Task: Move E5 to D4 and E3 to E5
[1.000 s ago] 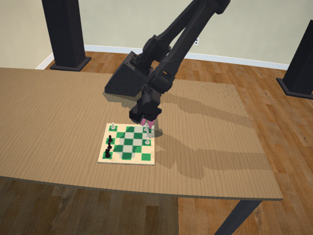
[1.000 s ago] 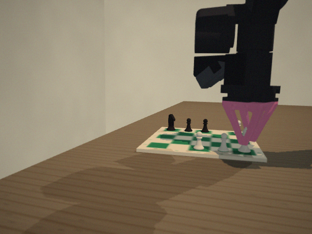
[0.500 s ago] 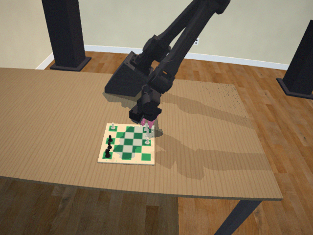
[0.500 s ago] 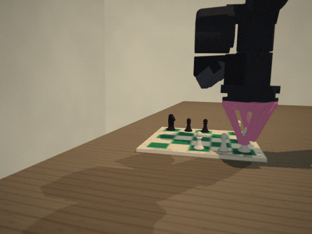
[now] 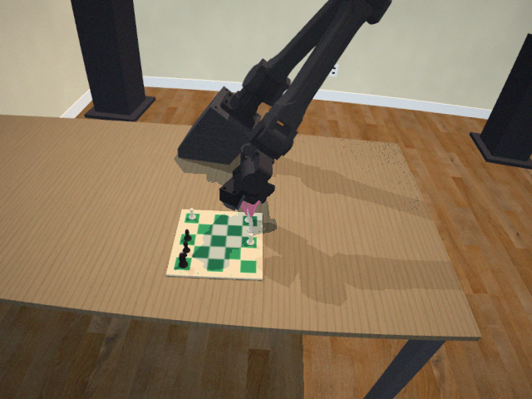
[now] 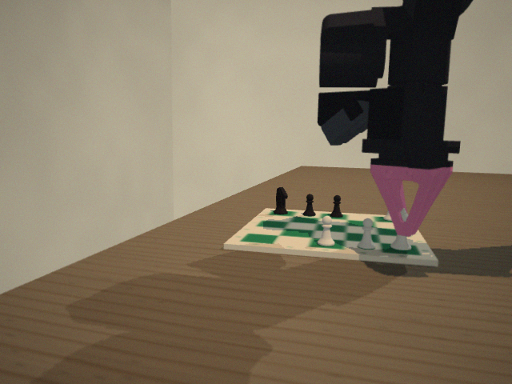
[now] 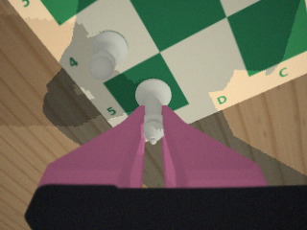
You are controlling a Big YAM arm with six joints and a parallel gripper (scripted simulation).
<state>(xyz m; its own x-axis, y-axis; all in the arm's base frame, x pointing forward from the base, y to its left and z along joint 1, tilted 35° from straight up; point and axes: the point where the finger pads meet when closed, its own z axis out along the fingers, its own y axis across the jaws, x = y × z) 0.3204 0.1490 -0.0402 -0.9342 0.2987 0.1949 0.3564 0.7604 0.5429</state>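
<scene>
My gripper is now 90 mm short of the cream chessboard, 60 mm to the left of it and 30 mm above it. The rest, counted from my hand: black knight (180 mm ahead, 120 mm to the right, 10 mm below); white bishop (right at my hand).
</scene>
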